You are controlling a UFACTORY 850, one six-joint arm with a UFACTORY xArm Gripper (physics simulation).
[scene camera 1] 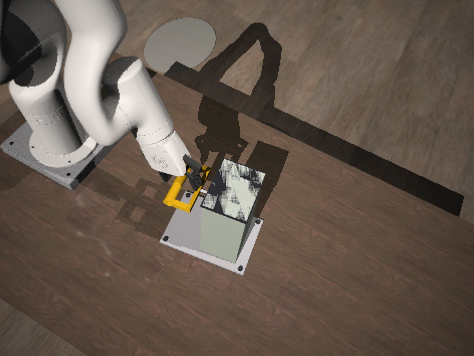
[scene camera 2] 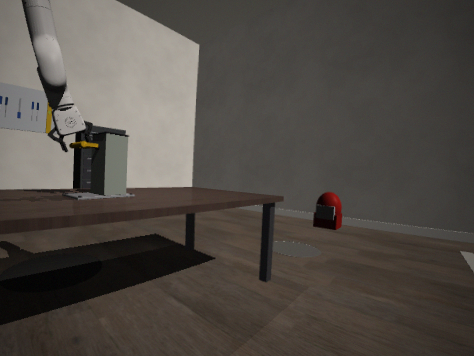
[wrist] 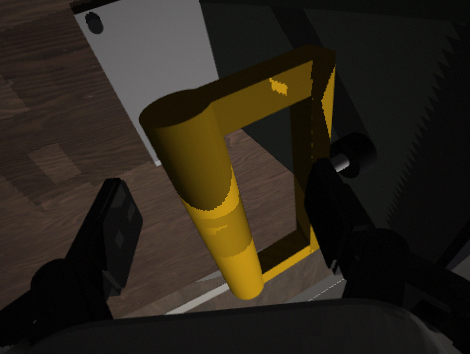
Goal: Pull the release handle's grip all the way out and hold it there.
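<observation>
The release handle (scene camera 1: 174,192) (scene camera 2: 89,145) (wrist: 199,165) is a yellow rectangular frame with a round grip bar. A short piece of its metal rod (scene camera 1: 203,191) (wrist: 342,163) shows between the frame and the pale green housing (scene camera 1: 222,235) (scene camera 2: 116,165). My gripper (scene camera 1: 181,182) (scene camera 2: 77,145) (wrist: 220,190) is wide open at the handle. In the wrist view, the grip bar lies between the spread fingers with a gap to each. The right finger overlaps the frame's back bar; whether it touches is unclear.
The housing stands on a light base plate (scene camera 1: 180,231) (wrist: 150,40) with dark bolts, on the wooden table (scene camera 1: 320,260) (scene camera 2: 225,195). A dark cabinet (scene camera 2: 86,172) shows behind the housing in scene camera 2. A red object (scene camera 2: 328,200) is beyond the table.
</observation>
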